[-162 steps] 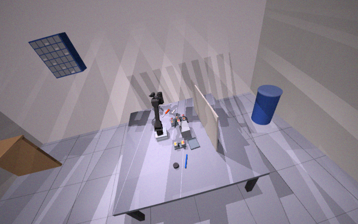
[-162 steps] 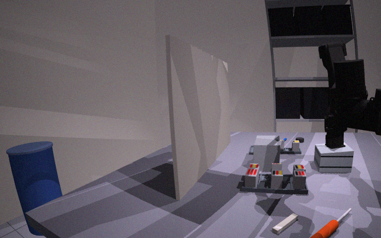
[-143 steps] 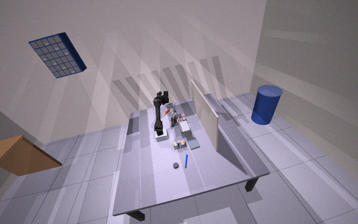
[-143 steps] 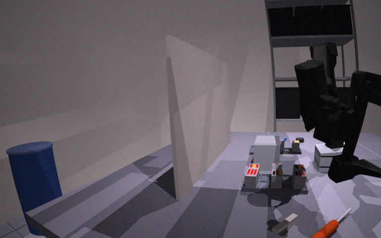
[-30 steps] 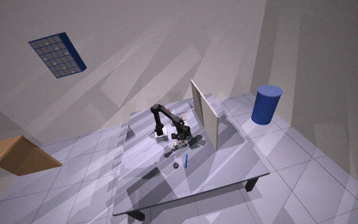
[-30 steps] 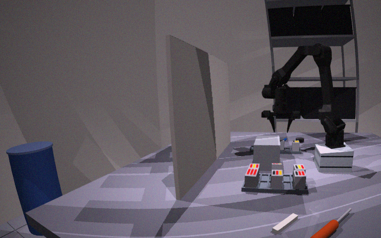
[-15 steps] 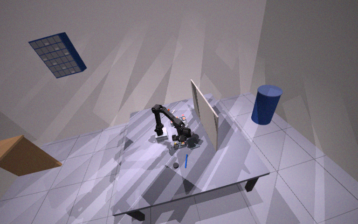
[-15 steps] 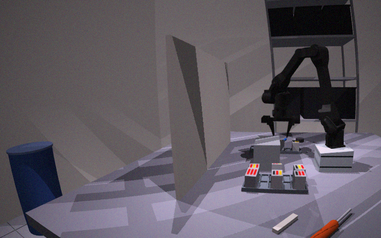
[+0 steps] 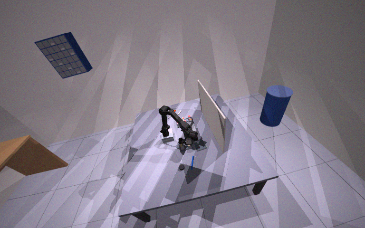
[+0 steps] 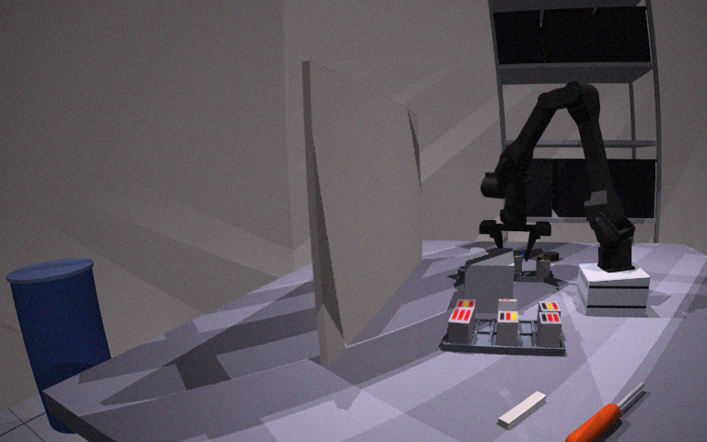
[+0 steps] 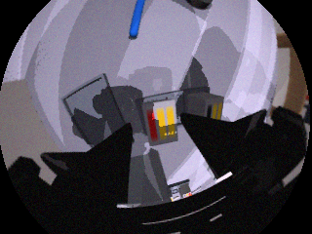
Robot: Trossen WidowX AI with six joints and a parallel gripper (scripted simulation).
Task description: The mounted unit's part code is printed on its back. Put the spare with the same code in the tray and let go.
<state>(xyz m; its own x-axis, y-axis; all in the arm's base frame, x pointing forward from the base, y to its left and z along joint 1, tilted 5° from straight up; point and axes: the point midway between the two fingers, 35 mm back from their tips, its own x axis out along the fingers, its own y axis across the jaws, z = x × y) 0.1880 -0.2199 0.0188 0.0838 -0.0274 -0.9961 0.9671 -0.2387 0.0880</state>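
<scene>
Now: gripper tip 10 cm short of the dark grey tray, 3 cm to the left of it and 4 cm above it. Round my gripper tip: grey mounted unit (9 cm ahead, 18 cm to the left, 1 cm above); then blue pen (5 cm behind, 17 cm to the right, 4 cm below); then black disc (16 cm behind, 18 cm to the right, 3 cm below).
</scene>
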